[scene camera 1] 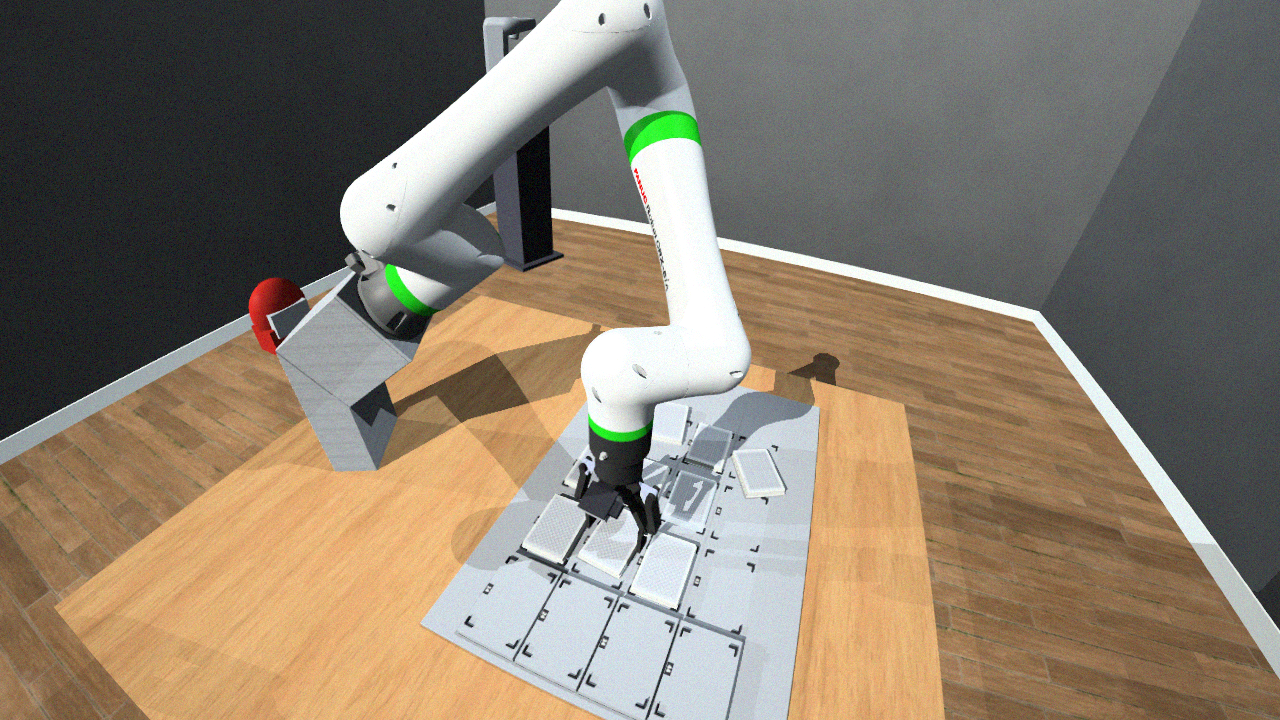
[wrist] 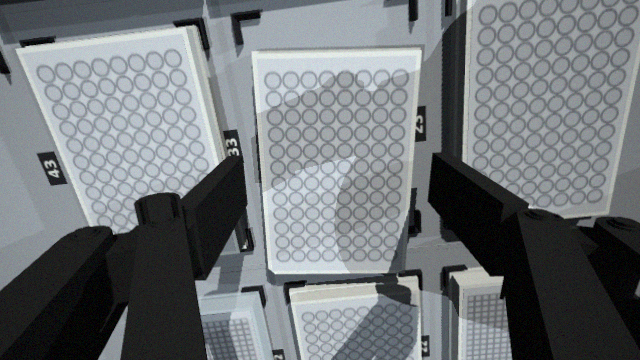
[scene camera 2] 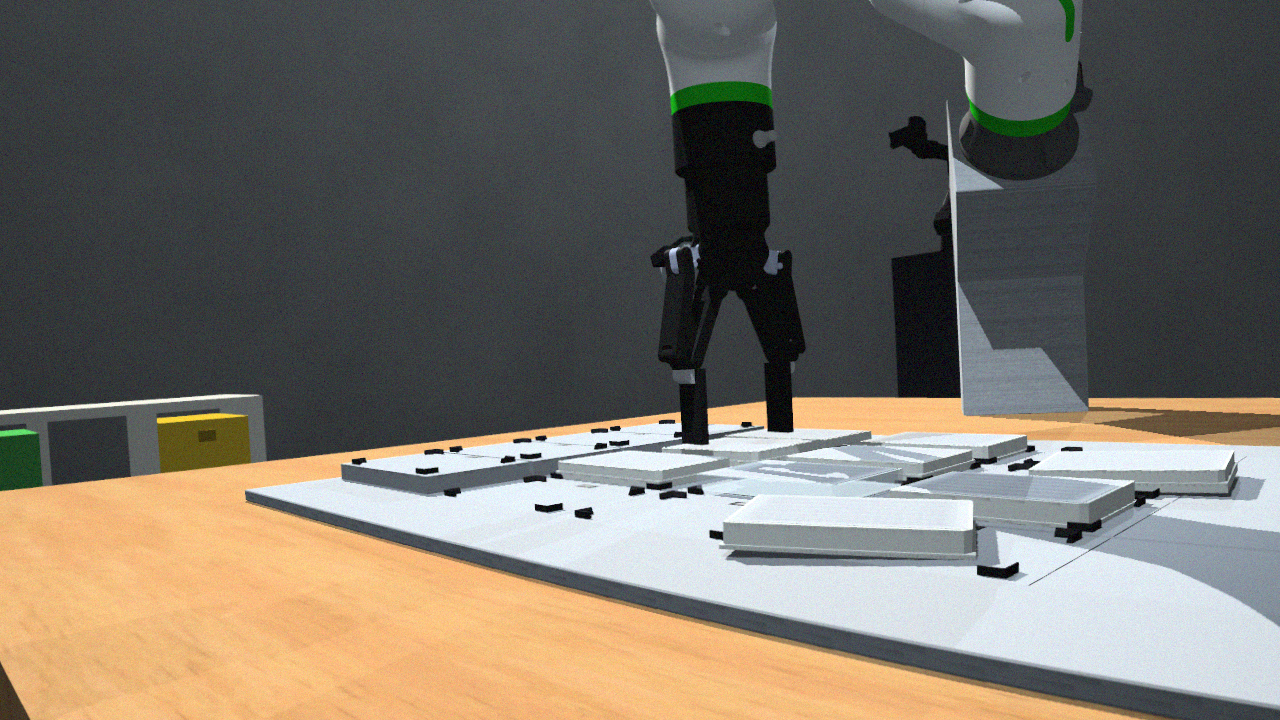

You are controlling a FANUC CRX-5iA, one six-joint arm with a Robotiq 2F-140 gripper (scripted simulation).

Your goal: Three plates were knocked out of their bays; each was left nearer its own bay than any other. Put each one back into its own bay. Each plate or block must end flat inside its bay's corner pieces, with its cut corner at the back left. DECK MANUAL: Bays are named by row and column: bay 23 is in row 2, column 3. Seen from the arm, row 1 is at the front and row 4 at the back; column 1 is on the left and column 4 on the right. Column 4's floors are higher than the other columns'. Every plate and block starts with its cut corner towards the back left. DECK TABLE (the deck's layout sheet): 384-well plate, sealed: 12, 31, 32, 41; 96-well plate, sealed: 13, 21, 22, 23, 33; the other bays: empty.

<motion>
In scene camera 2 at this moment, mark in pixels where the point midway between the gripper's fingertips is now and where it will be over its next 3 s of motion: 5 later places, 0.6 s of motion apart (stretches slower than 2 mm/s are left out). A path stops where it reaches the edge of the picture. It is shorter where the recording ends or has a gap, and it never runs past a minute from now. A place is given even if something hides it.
My gripper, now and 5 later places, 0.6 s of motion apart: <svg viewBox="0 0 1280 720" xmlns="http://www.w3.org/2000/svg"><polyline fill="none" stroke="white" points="739,437 740,453 740,454 740,448 740,440 738,418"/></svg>
</motion>
